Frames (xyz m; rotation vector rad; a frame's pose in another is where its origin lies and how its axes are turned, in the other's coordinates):
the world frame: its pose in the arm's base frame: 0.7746 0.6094 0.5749 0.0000 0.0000 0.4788
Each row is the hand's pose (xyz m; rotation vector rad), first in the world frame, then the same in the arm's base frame.
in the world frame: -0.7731 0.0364 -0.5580 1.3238 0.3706 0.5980
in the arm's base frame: 0.0717 0.2855 0.0169 1.2387 0.6967 0.9955
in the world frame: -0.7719 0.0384 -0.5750 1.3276 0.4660 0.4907
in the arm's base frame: 0.0718 0.2879 -0.0001 1.2136 0.7899 0.8848
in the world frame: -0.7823 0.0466 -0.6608 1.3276 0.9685 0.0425
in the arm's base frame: 0.0588 0.2903 -0.0859 1.0701 1.2676 0.4074
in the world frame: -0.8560 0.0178 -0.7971 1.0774 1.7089 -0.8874
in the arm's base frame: 0.0067 0.2308 -0.2222 0.6214 1.8557 -0.5792
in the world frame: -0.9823 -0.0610 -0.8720 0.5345 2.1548 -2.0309
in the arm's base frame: -0.0691 0.1027 -0.2971 0.0076 2.0318 -1.7622
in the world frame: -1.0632 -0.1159 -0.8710 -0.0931 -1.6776 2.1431
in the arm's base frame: -0.1156 0.0167 -0.2961 0.3427 -1.8416 2.4740
